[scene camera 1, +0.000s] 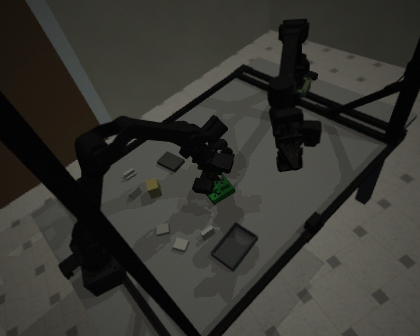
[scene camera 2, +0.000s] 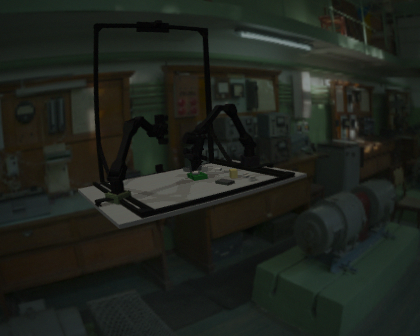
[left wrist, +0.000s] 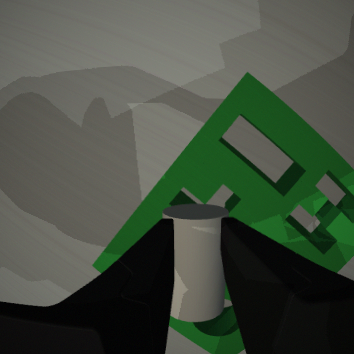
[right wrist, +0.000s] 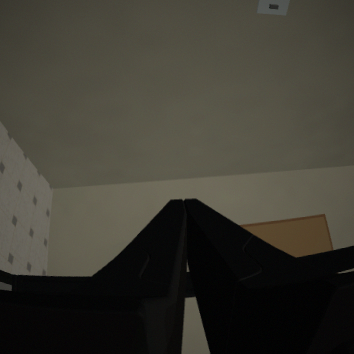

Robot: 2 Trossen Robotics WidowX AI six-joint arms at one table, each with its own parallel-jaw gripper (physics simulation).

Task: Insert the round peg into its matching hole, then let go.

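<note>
A pale round peg (left wrist: 198,270) is held upright between the fingers of my left gripper (left wrist: 196,229), which is shut on it. The green board (scene camera 1: 223,192) (scene camera 2: 198,176) (left wrist: 200,160) lies on the table under my left gripper. In the left wrist view the dark edge of the board's round hole (left wrist: 217,322) shows beside the peg's lower end, partly hidden by the peg; the peg appears above the board, slightly off the hole. The board's rectangular and other cut-outs lie farther up the picture. My right gripper (scene camera 1: 290,169) (right wrist: 182,211) is shut and empty, raised above the table.
A dark open tray (scene camera 1: 216,252) lies below the board in scene camera 1. A yellow block (scene camera 1: 153,188) (scene camera 2: 233,173), a dark flat plate (scene camera 1: 170,161) (scene camera 2: 225,182) and several small pale pieces lie to the board's left in scene camera 1. A black frame surrounds the table.
</note>
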